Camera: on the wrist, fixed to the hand. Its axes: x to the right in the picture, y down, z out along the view.
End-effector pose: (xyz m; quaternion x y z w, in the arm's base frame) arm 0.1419 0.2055 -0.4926 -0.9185 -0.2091 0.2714 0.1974
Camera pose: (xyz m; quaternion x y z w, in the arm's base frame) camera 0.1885 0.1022 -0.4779 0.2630 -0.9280 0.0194 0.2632
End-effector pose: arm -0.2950 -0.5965 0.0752 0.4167 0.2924 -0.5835 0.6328
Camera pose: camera -0.2002 -0.5328 0.0796 0.3788 -0.2448 0.7266 0.5183
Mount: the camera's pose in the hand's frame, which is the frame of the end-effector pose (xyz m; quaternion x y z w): -0.0212 0.0921 -0.0642 0.0459 -0.2173 -0.9750 0.0097
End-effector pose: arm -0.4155 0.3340 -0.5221 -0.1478 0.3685 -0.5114 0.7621
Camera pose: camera -0.4039 0.4025 -0.6128 0.4369 0.3296 0.7328 0.4044
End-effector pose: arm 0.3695 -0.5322 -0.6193 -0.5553 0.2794 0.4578 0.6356
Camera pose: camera 0.2882 -0.6030 -0.6570 -0.1491 -0.6558 -0.5074 0.5387
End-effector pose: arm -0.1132 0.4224 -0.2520 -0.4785 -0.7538 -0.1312 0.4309
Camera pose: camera 0.0009 0.4171 -0.2500 -0.7215 0.5735 0.2828 0.2656
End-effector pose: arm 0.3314 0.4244 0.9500 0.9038 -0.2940 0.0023 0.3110
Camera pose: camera 0.2763 0.4134 1.0495 -0.3102 -0.8109 0.4861 0.1001
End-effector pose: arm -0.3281 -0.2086 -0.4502 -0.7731 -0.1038 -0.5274 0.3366
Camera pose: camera -0.3374 -0.3142 -0.4929 0.0054 0.8521 0.1605 0.4980
